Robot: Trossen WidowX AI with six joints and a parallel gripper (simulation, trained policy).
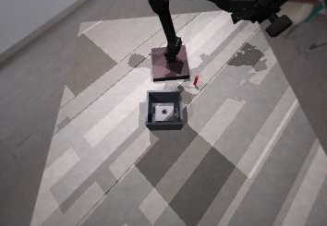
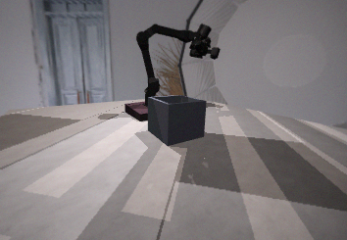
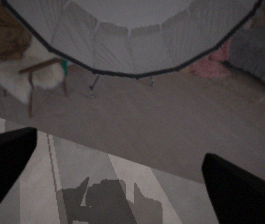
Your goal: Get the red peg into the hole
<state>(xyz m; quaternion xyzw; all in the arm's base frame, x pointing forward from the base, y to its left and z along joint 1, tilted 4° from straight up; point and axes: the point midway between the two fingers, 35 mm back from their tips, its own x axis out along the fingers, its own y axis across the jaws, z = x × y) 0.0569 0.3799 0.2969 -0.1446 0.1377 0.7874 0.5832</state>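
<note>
Right now the red peg is 100 mm ahead of my gripper tip, 280 mm to the right of it and 300 mm below it. From my gripper tip the other things lie so: pale plate 270 mm ahead, 470 mm to the right, 290 mm below.
</note>
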